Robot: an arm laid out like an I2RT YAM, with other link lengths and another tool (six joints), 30 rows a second.
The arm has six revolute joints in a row. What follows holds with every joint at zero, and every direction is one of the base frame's. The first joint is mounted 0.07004 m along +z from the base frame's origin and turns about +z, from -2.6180 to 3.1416 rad. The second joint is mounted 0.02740 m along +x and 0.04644 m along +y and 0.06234 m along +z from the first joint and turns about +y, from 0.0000 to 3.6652 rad. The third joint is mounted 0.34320 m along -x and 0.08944 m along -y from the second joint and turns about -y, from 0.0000 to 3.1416 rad. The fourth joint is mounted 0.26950 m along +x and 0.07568 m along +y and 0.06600 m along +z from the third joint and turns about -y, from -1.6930 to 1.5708 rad. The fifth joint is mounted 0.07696 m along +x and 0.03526 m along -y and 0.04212 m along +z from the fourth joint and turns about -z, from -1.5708 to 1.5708 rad. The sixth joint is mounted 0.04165 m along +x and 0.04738 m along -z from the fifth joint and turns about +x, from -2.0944 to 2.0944 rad. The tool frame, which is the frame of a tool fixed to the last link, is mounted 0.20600 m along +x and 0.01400 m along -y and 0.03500 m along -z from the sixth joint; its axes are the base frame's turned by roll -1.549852, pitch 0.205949 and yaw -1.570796 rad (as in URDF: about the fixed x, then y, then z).
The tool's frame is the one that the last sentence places.
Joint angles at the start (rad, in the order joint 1, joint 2, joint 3, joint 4, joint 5, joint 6): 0.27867, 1.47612, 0.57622, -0.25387, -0.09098, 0.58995
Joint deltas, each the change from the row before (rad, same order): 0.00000, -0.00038, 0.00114, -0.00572, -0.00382, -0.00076; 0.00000, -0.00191, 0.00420, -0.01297, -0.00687, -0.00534; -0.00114, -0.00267, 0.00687, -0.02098, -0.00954, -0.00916; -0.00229, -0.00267, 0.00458, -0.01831, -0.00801, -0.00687; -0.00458, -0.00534, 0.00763, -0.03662, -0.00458, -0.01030; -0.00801, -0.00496, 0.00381, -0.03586, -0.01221, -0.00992; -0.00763, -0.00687, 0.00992, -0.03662, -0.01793, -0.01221; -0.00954, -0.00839, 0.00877, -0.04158, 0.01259, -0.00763; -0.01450, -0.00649, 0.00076, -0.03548, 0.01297, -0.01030
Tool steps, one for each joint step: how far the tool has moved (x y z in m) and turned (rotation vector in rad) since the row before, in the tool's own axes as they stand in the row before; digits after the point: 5 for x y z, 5 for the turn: 0.00013, 0.00145, -0.00048, -0.00566, 0.00031, -0.00038; -0.00015, 0.00211, -0.00141, -0.00969, -0.00006, -0.00467; 0.00029, 0.00291, -0.00224, -0.01440, 0.00139, -0.00693; 0.00100, 0.00275, -0.00194, -0.01267, 0.00237, -0.00354; 0.00447, 0.00428, -0.00370, -0.01853, 0.01379, -0.00349; 0.00504, 0.00634, -0.00343, -0.02532, 0.01094, 0.00083; 0.00141, 0.00501, -0.00456, -0.02417, 0.00121, -0.00221; 0.00834, 0.00127, -0.00484, -0.00652, 0.02685, 0.00441; 0.01137, 0.00226, -0.00335, -0.00822, 0.03013, 0.00670
